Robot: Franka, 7 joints.
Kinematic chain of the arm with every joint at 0, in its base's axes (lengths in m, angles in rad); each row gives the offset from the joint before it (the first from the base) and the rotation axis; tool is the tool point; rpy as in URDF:
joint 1: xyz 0 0 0.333 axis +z
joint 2: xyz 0 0 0 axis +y
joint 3: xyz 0 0 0.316 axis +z
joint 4: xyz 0.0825 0 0 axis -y
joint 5: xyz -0.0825 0 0.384 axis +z
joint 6: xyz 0 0 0 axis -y
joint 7: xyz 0.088 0 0 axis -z
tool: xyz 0 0 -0.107 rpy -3.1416 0 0
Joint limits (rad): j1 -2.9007..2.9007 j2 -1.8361..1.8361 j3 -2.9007..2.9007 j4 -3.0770..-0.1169 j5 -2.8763..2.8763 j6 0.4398..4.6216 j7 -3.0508..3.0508
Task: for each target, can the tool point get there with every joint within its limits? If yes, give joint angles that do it. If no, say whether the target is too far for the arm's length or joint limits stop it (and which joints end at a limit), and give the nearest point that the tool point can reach.
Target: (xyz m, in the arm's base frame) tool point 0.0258 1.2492 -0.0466
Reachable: no: too far | nearest point 0.0169 0.8207 0.0836 | short by 0.448 m
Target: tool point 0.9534 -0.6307 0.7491
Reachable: no: too far | nearest point 0.6723 -0.4448 0.6264 | short by 0.359 m
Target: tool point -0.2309 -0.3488 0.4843
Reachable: yes | joints -0.2644 0.7655 -2.2655 -2.3289 1.0473 1.4585 2.0442
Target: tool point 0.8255 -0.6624 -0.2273
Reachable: no: too far | nearest point 0.5914 -0.4745 -0.0684 | short by 0.340 m
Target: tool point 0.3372 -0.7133 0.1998
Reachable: yes | joints -1.2305 1.1375 0.0112 -0.9447 -1.8662 3.0524 -1.3384
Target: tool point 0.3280 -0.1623 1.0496
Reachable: yes | joints 1.8209 -0.5123 -1.4579 -0.6386 1.5965 1.5206 -0.9527
